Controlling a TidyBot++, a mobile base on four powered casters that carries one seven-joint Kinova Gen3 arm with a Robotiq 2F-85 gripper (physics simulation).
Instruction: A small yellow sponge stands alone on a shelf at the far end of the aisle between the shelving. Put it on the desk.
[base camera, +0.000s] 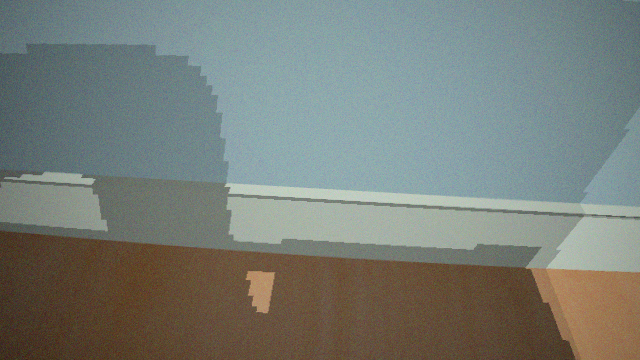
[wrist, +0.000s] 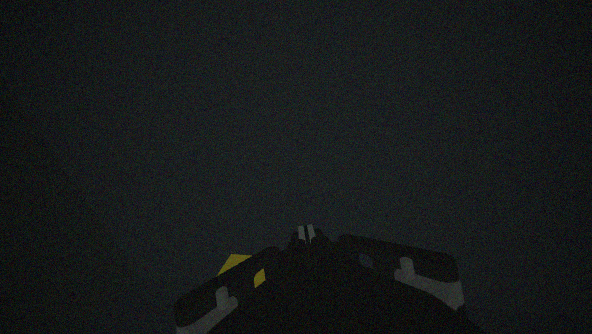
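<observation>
The yellow sponge shows in part in the wrist view, low and left of the middle. The gripper's left finger linkage covers most of it, and a bit of yellow shows through a gap in that linkage. My gripper is shut and empty, its two pale fingertips together at the lower middle of the wrist view. The sponge lies to the left of the fingertips and behind the finger, not between the tips. How far it is from the finger I cannot tell. The sponge, the gripper and the desk do not show in the base camera view.
In the base camera view a blue-grey wall with a pale baseboard stands close in front, above the brown floor. Dark shadows fall across them. A dark, plain surface fills most of the wrist view; the light is very dim there.
</observation>
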